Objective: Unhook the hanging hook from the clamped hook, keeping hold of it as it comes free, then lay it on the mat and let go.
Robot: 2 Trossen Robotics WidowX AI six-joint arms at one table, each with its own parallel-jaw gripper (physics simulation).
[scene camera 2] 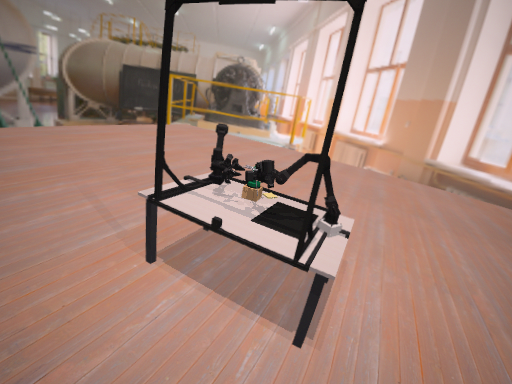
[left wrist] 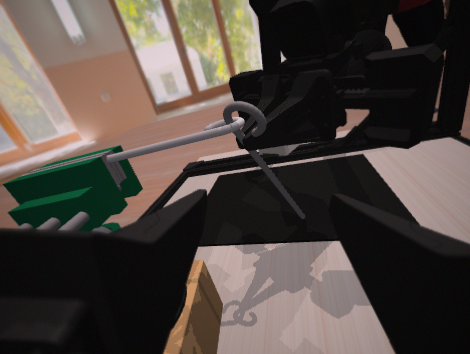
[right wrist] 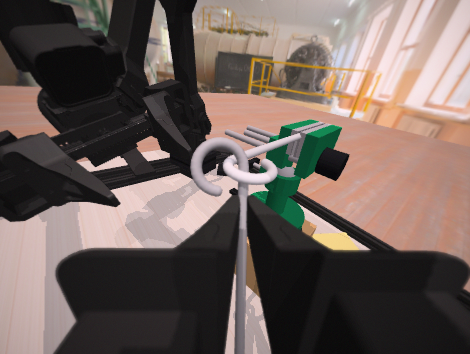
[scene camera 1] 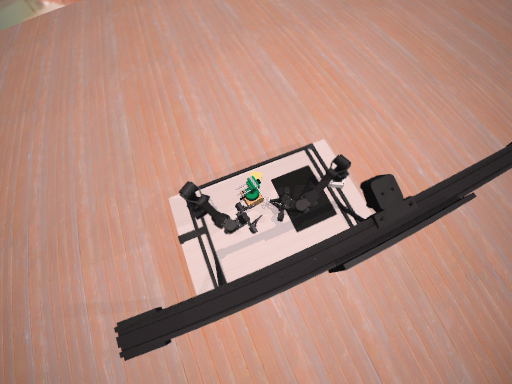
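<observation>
The clamped hook is a grey rod, its curl pointing out from the green vise. The hanging hook has its curl crossing through the clamped one's in both wrist views; they look linked. My right gripper is shut on the hanging hook's straight shank, below its curl. My left gripper is open and empty, apart from both hooks. The black mat lies flat, right of the vise in both scene views.
The vise stands on a wooden block beside a flat yellow piece. Black frame bars run along the table's edges, and posts rise from it. The two grippers face each other closely near the hooks.
</observation>
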